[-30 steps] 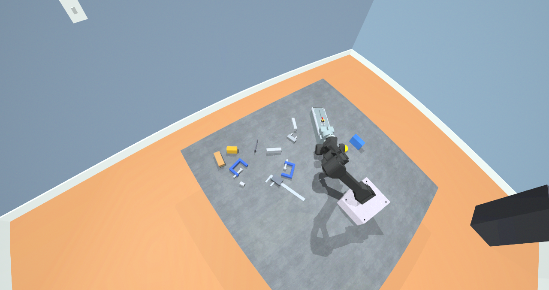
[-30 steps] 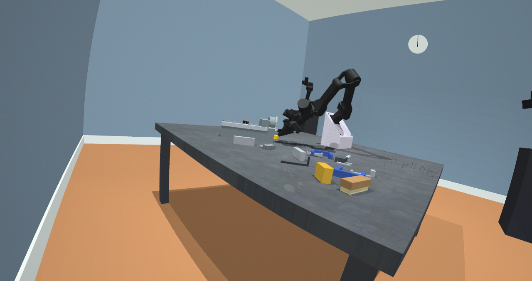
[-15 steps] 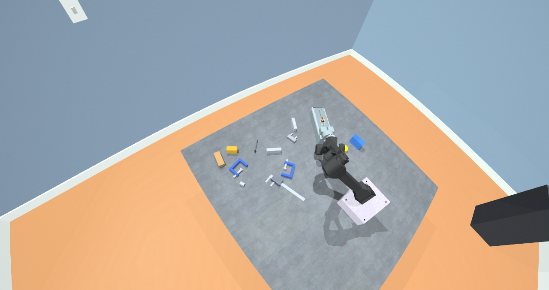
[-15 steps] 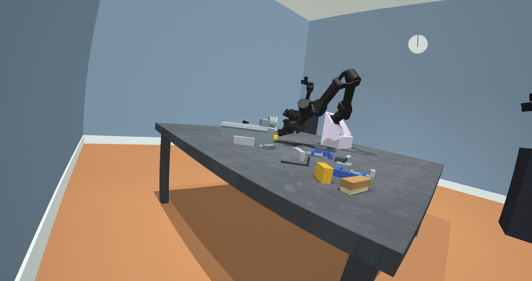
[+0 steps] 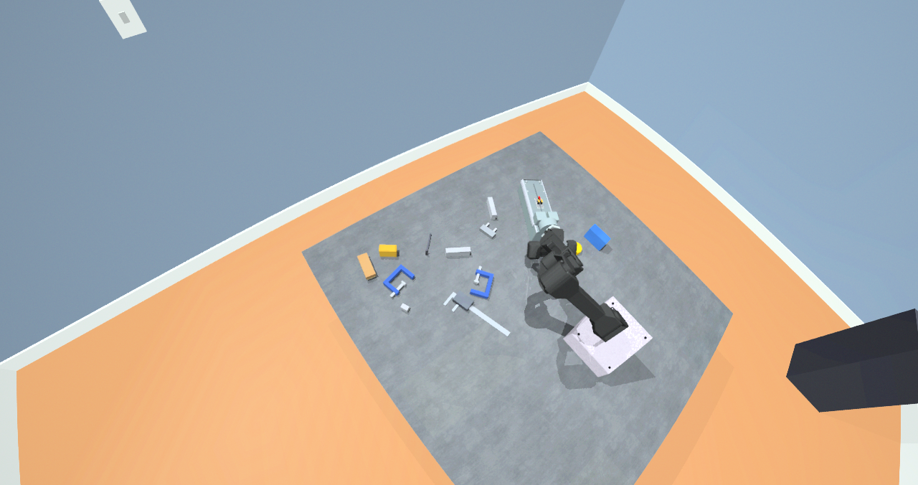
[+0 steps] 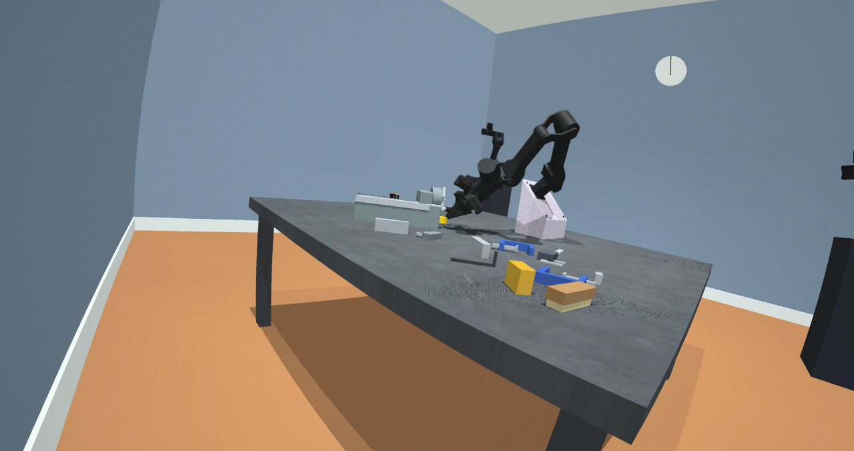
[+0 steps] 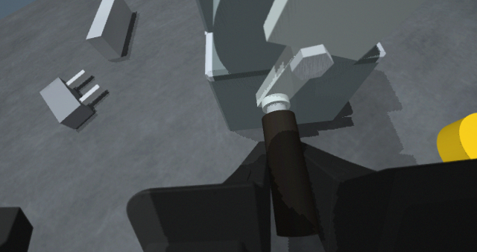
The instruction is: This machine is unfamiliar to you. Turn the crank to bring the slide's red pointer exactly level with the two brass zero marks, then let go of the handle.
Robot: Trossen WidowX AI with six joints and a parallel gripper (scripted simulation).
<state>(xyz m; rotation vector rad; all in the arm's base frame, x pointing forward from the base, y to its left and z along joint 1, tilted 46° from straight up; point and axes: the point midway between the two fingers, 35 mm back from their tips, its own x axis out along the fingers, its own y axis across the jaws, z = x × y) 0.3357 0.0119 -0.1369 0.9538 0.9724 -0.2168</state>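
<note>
Now: gripper tip 1 cm past the dark handle, 1 cm to the right of it and 3 cm below it. Round my gripper tip: red pointer (15 cm ahead, 11 cm to the right, 5 cm above); yellow round piece (9 cm behind, 12 cm to the right, 3 cm below); pronged grey block (18 cm ahead, 12 cm to the left, 3 cm below).
</note>
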